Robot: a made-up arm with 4 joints.
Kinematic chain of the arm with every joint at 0, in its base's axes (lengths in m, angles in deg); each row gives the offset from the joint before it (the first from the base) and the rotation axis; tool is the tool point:
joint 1: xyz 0 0 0.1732 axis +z
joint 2: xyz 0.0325 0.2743 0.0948 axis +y
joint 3: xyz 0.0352 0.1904 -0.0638 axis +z
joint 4: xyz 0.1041 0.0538 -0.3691 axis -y
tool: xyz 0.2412 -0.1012 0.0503
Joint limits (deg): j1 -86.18..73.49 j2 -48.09..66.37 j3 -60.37..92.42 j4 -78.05..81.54
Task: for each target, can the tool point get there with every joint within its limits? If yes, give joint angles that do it. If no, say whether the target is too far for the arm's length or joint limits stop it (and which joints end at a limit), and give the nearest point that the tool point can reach.
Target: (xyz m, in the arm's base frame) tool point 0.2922 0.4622 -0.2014
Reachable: yes | joints -14.78 32.00 18.14 13.39
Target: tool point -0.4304 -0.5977 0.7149
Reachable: no: joint limits stop it (at a limit: joint 1, joint 2, joint 3, joint 4) | nearest point -0.3833 -0.0151 0.1579 | short by 0.807 m
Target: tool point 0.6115 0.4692 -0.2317
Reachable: yes | joints -47.41 21.45 66.88 -16.22
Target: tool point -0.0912 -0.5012 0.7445
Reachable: no: joint limits stop it (at a limit: joint 1, joint 2) | nearest point 0.2724 -0.4309 0.2596 | short by 0.610 m
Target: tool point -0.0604 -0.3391 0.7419
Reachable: no: joint limits stop it (at a limit: joint 1, joint 2) | nearest point 0.2741 -0.3818 0.2621 | short by 0.586 m
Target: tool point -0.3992 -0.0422 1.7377
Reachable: no: too far | nearest point -0.3206 0.4749 0.3163 | short by 1.515 m
